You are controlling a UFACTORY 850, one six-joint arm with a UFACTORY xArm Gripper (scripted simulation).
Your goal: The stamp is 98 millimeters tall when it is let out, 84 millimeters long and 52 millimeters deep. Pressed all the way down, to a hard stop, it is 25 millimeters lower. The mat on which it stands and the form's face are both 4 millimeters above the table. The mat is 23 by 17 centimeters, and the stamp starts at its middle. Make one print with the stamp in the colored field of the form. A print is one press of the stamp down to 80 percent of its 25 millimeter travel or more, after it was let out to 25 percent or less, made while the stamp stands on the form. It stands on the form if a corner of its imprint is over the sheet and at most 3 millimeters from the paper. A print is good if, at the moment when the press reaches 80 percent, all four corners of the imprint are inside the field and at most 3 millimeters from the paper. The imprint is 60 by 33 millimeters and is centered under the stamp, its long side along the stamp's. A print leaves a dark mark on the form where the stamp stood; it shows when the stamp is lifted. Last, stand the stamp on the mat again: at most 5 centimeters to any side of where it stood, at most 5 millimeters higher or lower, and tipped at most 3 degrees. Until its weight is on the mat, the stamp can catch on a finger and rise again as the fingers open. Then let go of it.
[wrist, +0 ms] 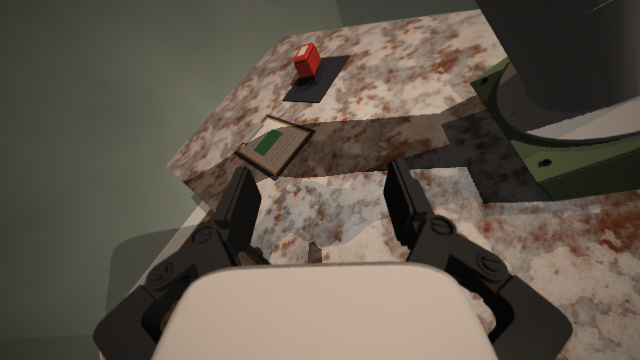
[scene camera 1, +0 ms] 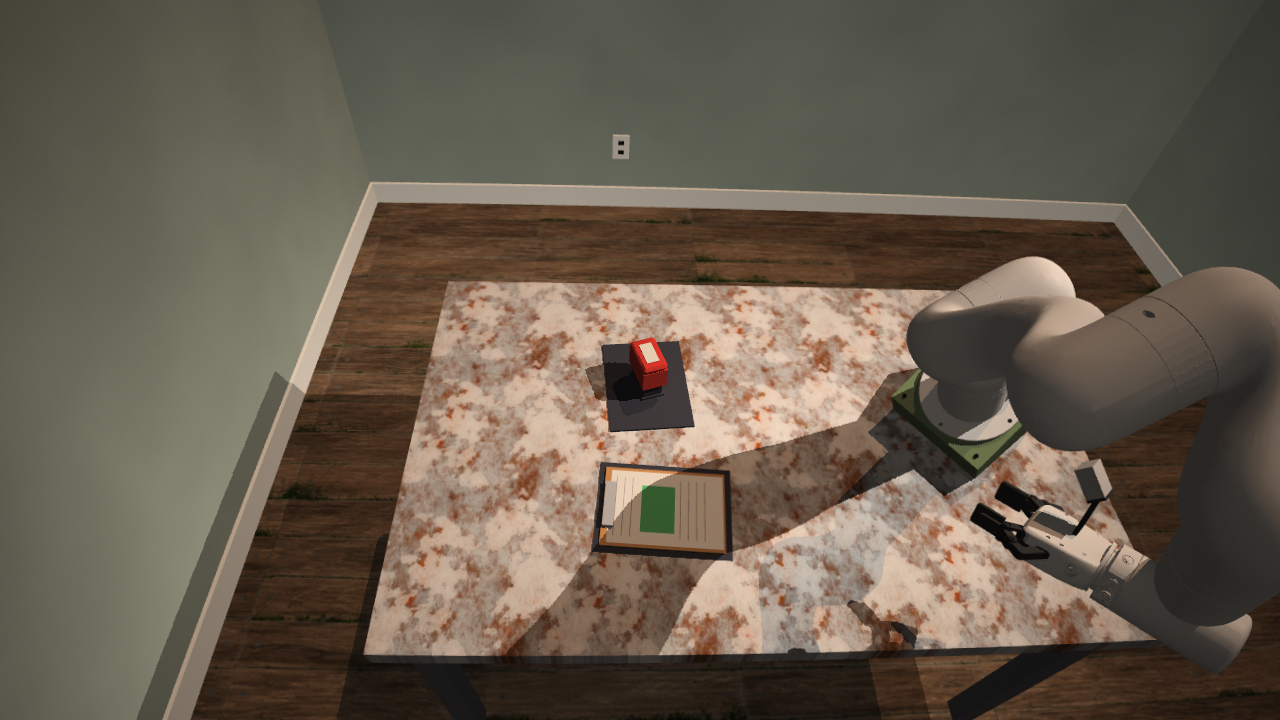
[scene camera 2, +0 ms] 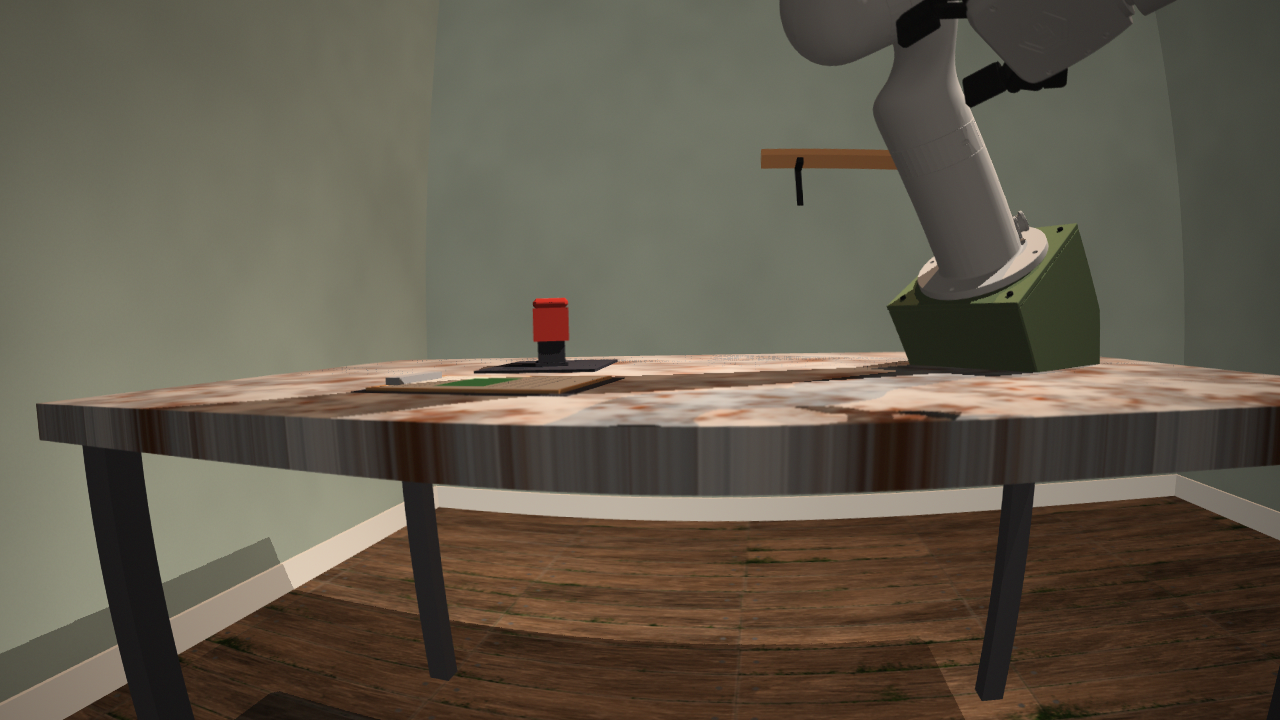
Labels:
One and the same spot on a clipboard: (scene camera 2: pixel 432 382) is (wrist: pixel 256 139).

